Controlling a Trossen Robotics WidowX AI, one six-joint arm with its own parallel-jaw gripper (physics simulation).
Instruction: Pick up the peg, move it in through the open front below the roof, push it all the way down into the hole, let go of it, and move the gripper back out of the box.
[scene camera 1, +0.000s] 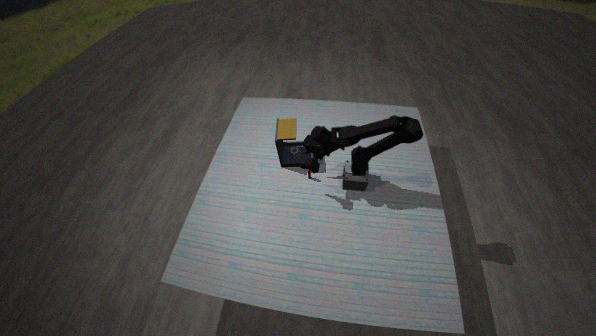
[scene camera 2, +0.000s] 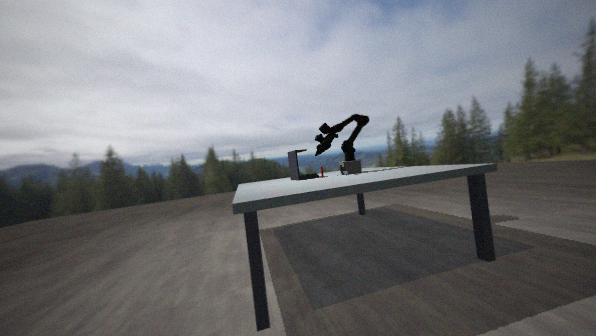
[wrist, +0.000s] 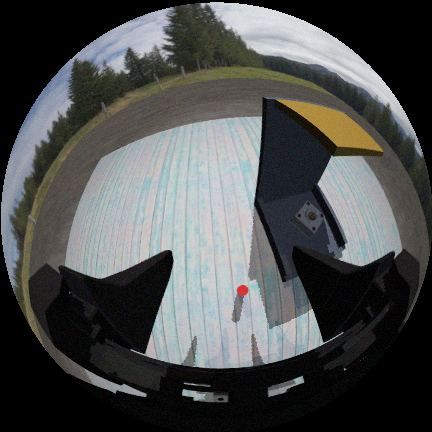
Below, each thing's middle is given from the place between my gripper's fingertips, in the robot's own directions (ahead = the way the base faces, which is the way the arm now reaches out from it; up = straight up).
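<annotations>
Relative to the box (scene camera 1: 287, 157), my gripper is 16 cm to the left of it, 5 cm short of it and 6 cm above it. The yellow roof (wrist: 338, 133) is 15 cm to the right of my hand, 8 cm ahead of it and 5 cm above it. The dark back wall (wrist: 291, 160) is 15 cm to the right of my hand, 13 cm ahead of it and 5 cm below it.
</annotations>
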